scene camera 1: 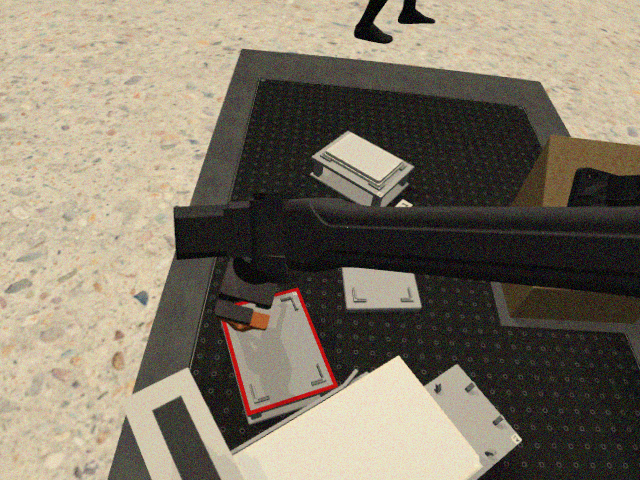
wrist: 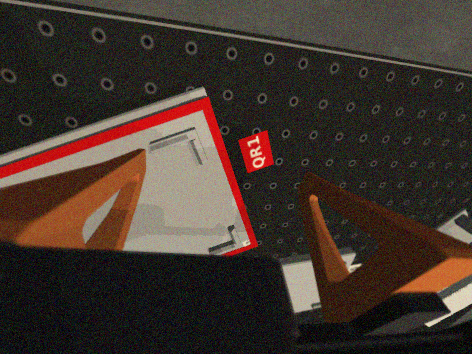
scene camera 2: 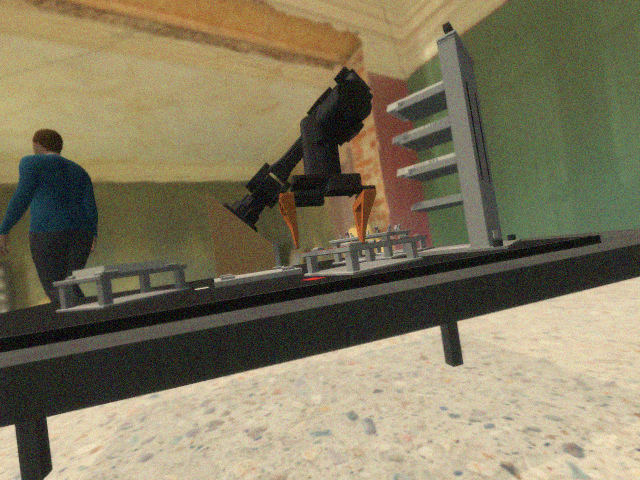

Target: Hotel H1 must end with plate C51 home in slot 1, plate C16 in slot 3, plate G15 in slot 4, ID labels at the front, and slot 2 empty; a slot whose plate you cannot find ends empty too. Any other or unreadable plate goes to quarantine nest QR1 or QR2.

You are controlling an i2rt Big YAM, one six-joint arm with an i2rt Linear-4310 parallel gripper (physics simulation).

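Places are measured from the arm's base along level axes (x left, y down, z back), in metres.
Where they show: gripper, between the fingertips: (scene camera 1: 247, 300) (wrist: 230, 170) (scene camera 2: 330, 246); arm's base, origin of its link: (scene camera 2: 238, 221).
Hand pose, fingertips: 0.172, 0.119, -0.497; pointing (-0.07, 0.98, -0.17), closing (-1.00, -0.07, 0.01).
Note:
Things, the pixels of their top centre, and the offset from my fingertips, as dx, dy, dz. "spot": a spot on its surface instead.
- quarantine nest QR1, centre of its top: (wrist: 118, 237) (scene camera 1: 275, 343) (scene camera 2: 360, 241) +0.063, -0.002, +0.054
- broad cream surface, a spot on its surface: (scene camera 1: 351, 423) spot: +0.252, -0.286, +0.133
- cream plate, centre of its top: (scene camera 1: 364, 155) (wrist: 464, 298) (scene camera 2: 125, 264) -0.345, -0.020, +0.148
- raised far nest, a spot on its surface: (scene camera 1: 338, 188) spot: -0.307, +0.039, +0.109
- low grey nest, centre of its top: (wrist: 289, 297) (scene camera 1: 378, 264) (scene camera 2: 255, 270) -0.123, +0.026, +0.192
- grey platform, centre of its top: (scene camera 1: 446, 431) (scene camera 2: 368, 229) +0.158, -0.032, +0.276
The quarantine nest QR1 (scene camera 1: 297, 356) (wrist: 187, 190), a red-edged grey platform, bears no plate in the part that shows. Its red label (wrist: 256, 151) lies beside it. My gripper (scene camera 2: 329, 243) (wrist: 230, 170) is open and empty, above the end of QR1 by its label, one finger over the nest and one beyond its edge. The hotel (scene camera 2: 476, 155) stands at the right in scene camera 2, with several shelves; slot numbers and plate IDs are not readable. A broad cream surface (scene camera 1: 351, 423) covers the lower part of scene camera 1. A cream plate (scene camera 1: 364, 156) lies on the raised far nest (scene camera 1: 338, 188).
A low grey nest (scene camera 1: 381, 291) (scene camera 2: 258, 277) lies between QR1 and the far nest, partly under my arm. Another grey platform (scene camera 1: 473, 400) with small pegs is at lower right. A brown box (scene camera 1: 535, 173) stands at the right. A person (scene camera 2: 62, 191) is beyond the table.

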